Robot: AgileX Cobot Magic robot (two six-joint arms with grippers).
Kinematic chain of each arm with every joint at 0, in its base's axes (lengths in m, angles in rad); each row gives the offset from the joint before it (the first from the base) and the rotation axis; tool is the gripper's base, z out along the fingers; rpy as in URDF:
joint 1: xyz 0 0 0.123 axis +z
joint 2: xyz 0 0 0 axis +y
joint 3: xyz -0.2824 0 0.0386 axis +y
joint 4: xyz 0.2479 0 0.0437 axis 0.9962 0 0.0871
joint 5: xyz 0 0 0 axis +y
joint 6: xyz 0.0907 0 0.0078 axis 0.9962 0 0.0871
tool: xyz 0 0 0 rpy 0 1.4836 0
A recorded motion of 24 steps. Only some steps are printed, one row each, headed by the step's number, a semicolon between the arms.
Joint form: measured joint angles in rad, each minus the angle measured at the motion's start. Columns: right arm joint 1, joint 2, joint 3, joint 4, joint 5, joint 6; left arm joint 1, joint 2, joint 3, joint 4, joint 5, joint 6.
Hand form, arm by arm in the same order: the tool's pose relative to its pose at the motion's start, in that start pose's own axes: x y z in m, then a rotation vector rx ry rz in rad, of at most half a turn. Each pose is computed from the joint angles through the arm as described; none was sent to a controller.
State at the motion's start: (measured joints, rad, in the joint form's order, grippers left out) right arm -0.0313 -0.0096 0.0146 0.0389 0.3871 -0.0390; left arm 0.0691 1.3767 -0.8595 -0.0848 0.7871 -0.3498
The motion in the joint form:
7: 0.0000 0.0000 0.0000 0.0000 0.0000 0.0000; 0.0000 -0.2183 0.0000 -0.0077 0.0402 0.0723
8: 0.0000 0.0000 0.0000 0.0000 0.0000 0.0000; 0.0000 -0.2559 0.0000 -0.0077 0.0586 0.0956
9: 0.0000 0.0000 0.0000 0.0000 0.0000 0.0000; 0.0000 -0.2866 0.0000 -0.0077 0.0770 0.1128
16: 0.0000 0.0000 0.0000 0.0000 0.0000 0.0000; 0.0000 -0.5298 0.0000 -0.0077 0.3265 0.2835
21: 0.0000 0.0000 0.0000 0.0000 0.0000 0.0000; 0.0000 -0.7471 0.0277 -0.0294 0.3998 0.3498
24: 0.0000 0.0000 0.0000 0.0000 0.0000 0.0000; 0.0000 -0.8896 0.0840 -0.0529 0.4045 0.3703
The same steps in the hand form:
7: 0.0000 0.0000 0.0000 0.0000 0.0000 0.0000; 0.0149 0.0018 -0.0585 0.0727 -0.1628 0.0808
8: 0.0000 0.0000 0.0000 0.0000 0.0000 0.0000; 0.0196 0.0031 -0.0680 0.0785 -0.1812 0.1065
9: 0.0000 0.0000 0.0000 0.0000 0.0000 0.0000; 0.0239 0.0044 -0.0754 0.0822 -0.1931 0.1258
16: 0.0000 0.0000 0.0000 0.0000 0.0000 0.0000; 0.0731 0.0212 -0.1261 0.0742 -0.1909 0.3160
21: 0.0000 0.0000 0.0000 0.0000 0.0000 0.0000; 0.1155 0.0354 -0.1557 0.1166 -0.3026 0.3901
24: 0.0000 0.0000 0.0000 0.0000 0.0000 0.0000; 0.1437 0.0452 -0.1598 0.1540 -0.3793 0.4115

